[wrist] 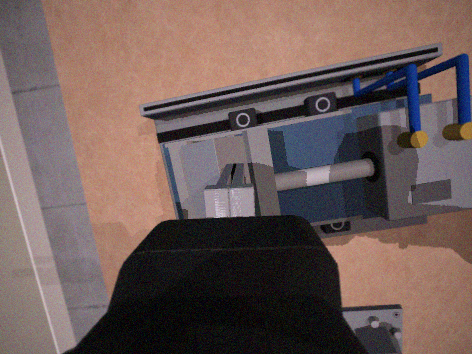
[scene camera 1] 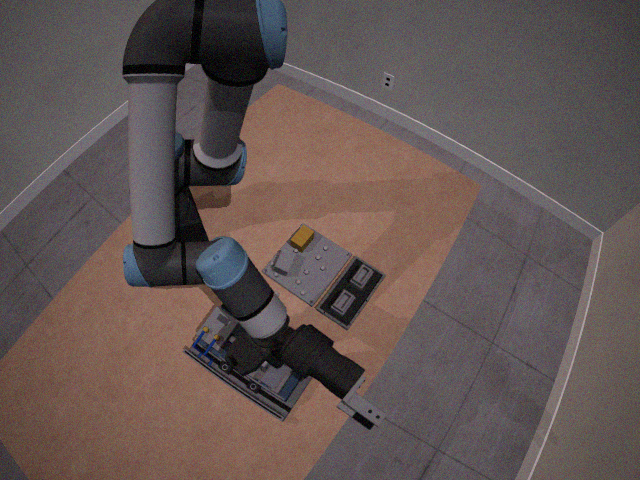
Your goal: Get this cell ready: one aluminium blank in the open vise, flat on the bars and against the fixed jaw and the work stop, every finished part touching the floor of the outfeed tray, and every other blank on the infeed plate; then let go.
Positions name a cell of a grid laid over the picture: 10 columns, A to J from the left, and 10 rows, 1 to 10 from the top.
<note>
In view: a long grey rail (wrist: H3), a grey cylinder block (scene camera 1: D7) and a fixed jaw (wrist: D5).
</note>
